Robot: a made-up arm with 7 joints. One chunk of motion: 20 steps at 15 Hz.
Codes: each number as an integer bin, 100 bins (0 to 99) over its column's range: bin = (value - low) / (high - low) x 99, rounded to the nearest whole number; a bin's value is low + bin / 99 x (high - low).
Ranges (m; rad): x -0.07..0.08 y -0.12..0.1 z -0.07..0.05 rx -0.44..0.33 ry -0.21..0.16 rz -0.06..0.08
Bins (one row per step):
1: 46 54 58 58 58 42
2: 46 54 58 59 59 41
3: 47 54 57 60 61 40
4: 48 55 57 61 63 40
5: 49 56 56 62 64 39
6: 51 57 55 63 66 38
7: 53 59 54 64 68 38
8: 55 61 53 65 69 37
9: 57 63 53 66 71 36
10: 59 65 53 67 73 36
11: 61 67 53 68 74 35
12: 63 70 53 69 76 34
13: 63 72 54 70 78 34
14: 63 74 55 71 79 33
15: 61 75 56 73 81 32
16: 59 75 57 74 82 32
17: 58 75 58 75 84 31
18: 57 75 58 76 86 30
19: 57 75 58 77 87 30
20: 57 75 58 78 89 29
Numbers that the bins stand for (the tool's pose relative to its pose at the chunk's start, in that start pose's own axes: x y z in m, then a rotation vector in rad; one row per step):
1: -0.0003 0.0000 0.0003 0.0111 0.0068 -0.0006
2: -0.0003 0.0000 0.0003 0.0189 0.0105 -0.0020
3: 0.0012 0.0000 -0.0009 0.0267 0.0180 -0.0034
4: 0.0027 0.0022 -0.0009 0.0344 0.0255 -0.0034
5: 0.0042 0.0044 -0.0021 0.0422 0.0292 -0.0048
6: 0.0073 0.0067 -0.0033 0.0500 0.0367 -0.0063
7: 0.0103 0.0111 -0.0045 0.0578 0.0441 -0.0063
8: 0.0133 0.0156 -0.0058 0.0656 0.0479 -0.0077
9: 0.0164 0.0200 -0.0058 0.0733 0.0554 -0.0091
10: 0.0194 0.0244 -0.0058 0.0811 0.0628 -0.0091
11: 0.0224 0.0289 -0.0058 0.0889 0.0666 -0.0105
12: 0.0255 0.0356 -0.0058 0.0967 0.0740 -0.0119
13: 0.0255 0.0400 -0.0045 0.1044 0.0815 -0.0119
14: 0.0255 0.0444 -0.0033 0.1122 0.0853 -0.0133
15: 0.0224 0.0467 -0.0021 0.1278 0.0927 -0.0147
16: 0.0194 0.0467 -0.0009 0.1356 0.0965 -0.0147
17: 0.0179 0.0467 0.0003 0.1433 0.1039 -0.0162
18: 0.0164 0.0467 0.0003 0.1511 0.1114 -0.0176
19: 0.0164 0.0467 0.0003 0.1589 0.1152 -0.0176
20: 0.0164 0.0467 0.0003 0.1667 0.1226 -0.0190

